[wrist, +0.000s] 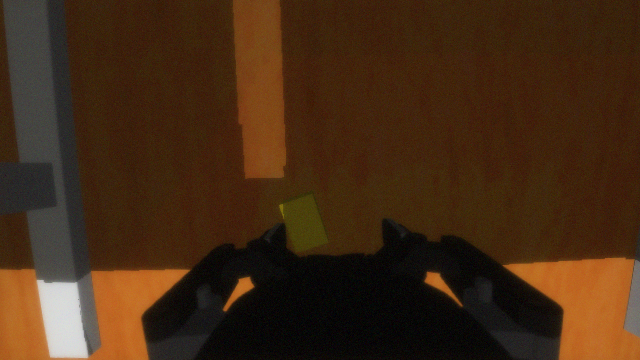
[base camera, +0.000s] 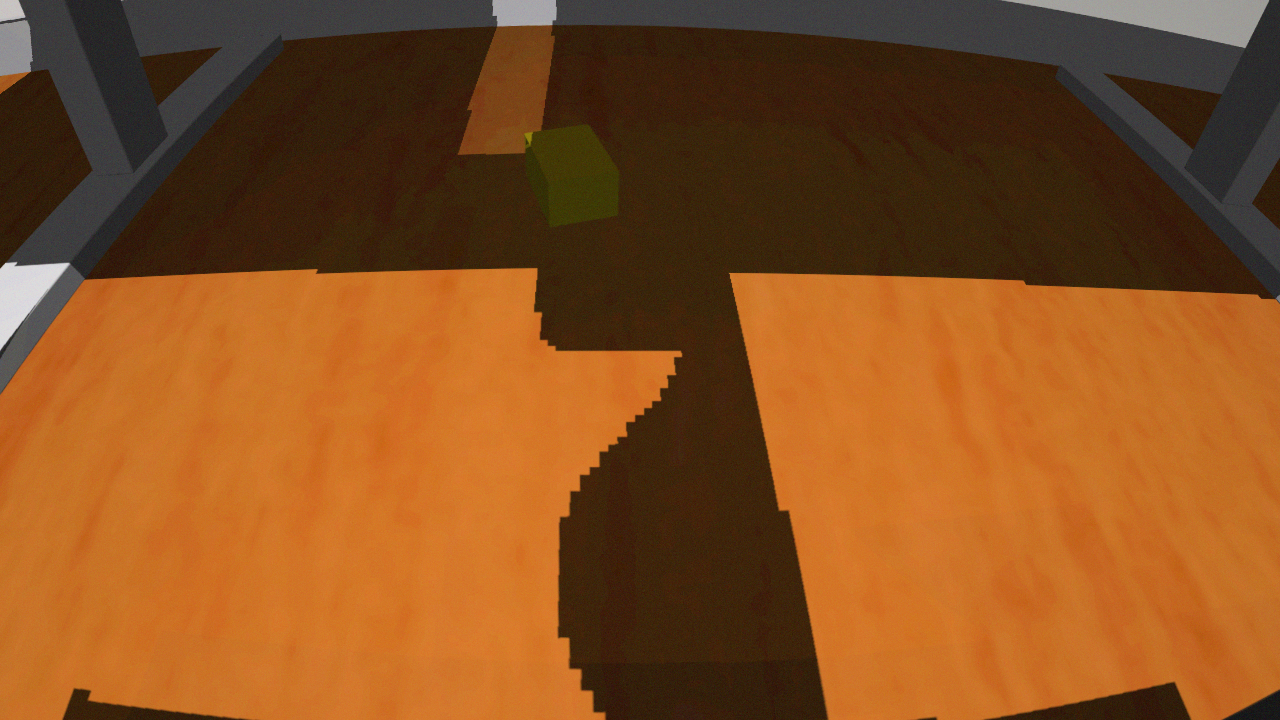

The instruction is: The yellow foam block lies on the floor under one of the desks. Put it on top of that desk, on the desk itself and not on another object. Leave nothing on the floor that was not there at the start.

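Frame: origin at the arm's base, x left, y down, z back, level; millimetres.
Where they show: gripper, between the fingertips: [wrist: 333,231].
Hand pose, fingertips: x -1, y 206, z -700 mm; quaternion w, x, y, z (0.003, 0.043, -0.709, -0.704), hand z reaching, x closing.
Observation:
Things, the pixels of their centre, and the offset from my fingertips. "spot": a spot on its surface instead.
- yellow foam block, middle of its body: [base camera: 569,173] [wrist: 304,220] dx +37, dy +168, dz +41 mm
- upright leg, a spot on its surface: [base camera: 111,89] spot: dx +491, dy +79, dz -3 mm
The yellow foam block [base camera: 580,179] [wrist: 306,222] lies on the floor in the desk's shadow, turned a little. My gripper [wrist: 333,231] is open and points down above the floor. In the wrist view the block shows between the fingertips, close beside the left one and partly overlapped by it; how high the fingers are above the block I cannot tell. The gripper does not show in the base camera view. The desk shows by its grey legs and foot bars; its top does not show in either view.
A grey foot bar of the desk [base camera: 183,147] [wrist: 50,150] runs along the left, with an upright leg [base camera: 111,89] on it. Another foot bar [base camera: 1163,179] runs along the right, with its own leg [base camera: 1239,116]. A grey panel or bar [base camera: 760,22] crosses behind the block.

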